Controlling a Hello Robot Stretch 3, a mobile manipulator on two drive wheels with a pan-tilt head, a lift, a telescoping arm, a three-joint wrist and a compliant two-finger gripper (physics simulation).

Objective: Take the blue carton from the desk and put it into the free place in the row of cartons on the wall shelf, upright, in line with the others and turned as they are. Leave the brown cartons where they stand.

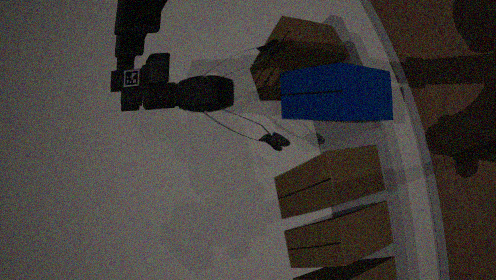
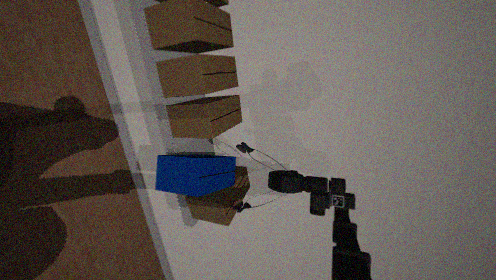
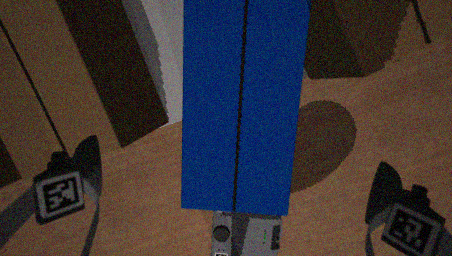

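Observation:
The blue carton stands in the row on the pale shelf, between brown cartons. Its dark seam faces my gripper. The nearest brown carton on one side is angled a little differently and stands apart from it. A brown carton on the other side is strongly slanted; whether it touches the blue one is unclear. My gripper is open and empty, its fingertips wide apart in front of the blue carton.
Further brown cartons continue the row with narrow gaps. My arm runs beside the pale wall. Wooden floor lies beyond the shelf edge, with dark shadows on it.

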